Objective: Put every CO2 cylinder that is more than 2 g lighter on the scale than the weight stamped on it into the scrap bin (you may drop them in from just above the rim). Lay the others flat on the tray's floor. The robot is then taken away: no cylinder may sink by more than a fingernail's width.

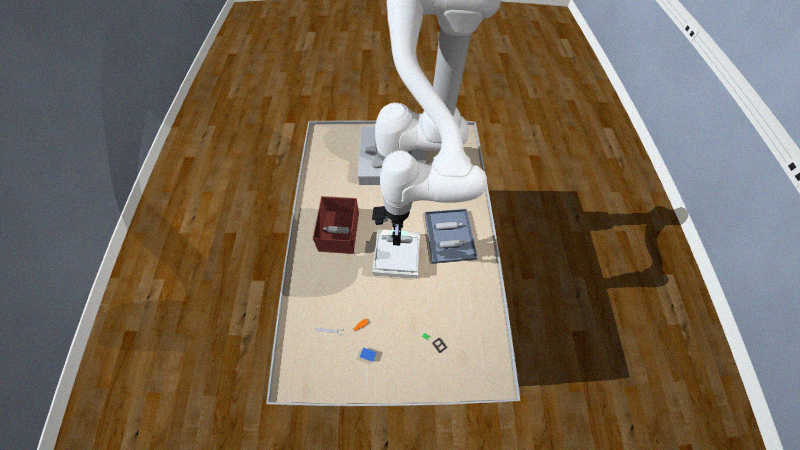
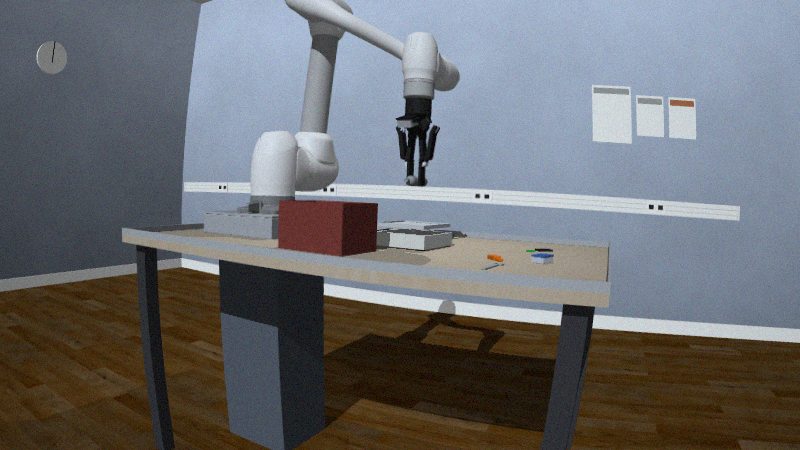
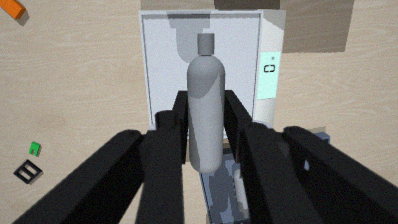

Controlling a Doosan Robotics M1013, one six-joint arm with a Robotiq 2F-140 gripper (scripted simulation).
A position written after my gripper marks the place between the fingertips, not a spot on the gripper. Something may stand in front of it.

I see my gripper [image 2: 415, 185], a dark red scrap bin [image 2: 339, 228] and a blue-grey tray [image 1: 467, 251].
The dark red scrap bin is seen too in image 1 [image 1: 333, 211]. My gripper is seen too in image 3 [image 3: 205, 105]. Image 3 misses the dark red scrap bin: it is out of frame.
